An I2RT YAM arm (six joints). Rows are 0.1 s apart.
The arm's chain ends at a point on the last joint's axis. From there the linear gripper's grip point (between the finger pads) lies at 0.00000 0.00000 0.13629 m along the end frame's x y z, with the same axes.
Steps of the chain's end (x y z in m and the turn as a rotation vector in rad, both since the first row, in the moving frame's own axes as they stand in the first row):
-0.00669 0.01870 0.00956 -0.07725 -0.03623 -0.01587
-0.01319 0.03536 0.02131 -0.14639 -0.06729 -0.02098
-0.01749 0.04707 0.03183 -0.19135 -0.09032 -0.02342
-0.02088 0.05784 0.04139 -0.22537 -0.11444 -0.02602
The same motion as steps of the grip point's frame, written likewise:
-0.01154 0.02925 0.00906 -0.07725 -0.03623 -0.01587
-0.02211 0.05532 0.01954 -0.14639 -0.06729 -0.02098
-0.02940 0.07310 0.02879 -0.19135 -0.09032 -0.02342
-0.03591 0.08843 0.03706 -0.22537 -0.11444 -0.02602

